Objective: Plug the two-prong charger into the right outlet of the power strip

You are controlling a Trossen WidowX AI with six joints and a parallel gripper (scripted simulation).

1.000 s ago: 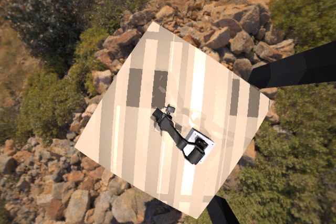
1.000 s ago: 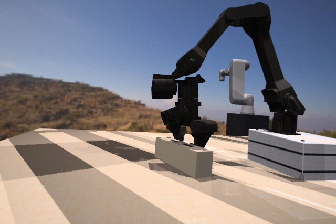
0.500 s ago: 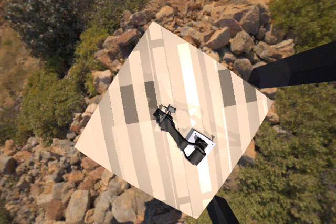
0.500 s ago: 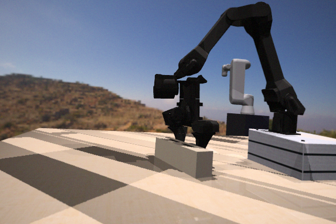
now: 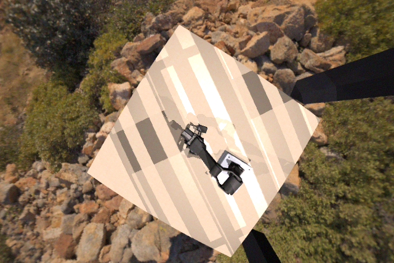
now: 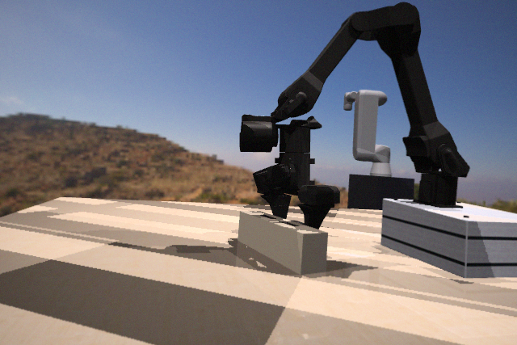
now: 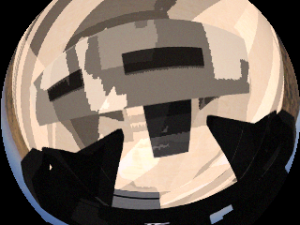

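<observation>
My gripper tip is now 3 cm short of the black two-prong charger, 1 cm to the right of it and 1 cm below it.
</observation>
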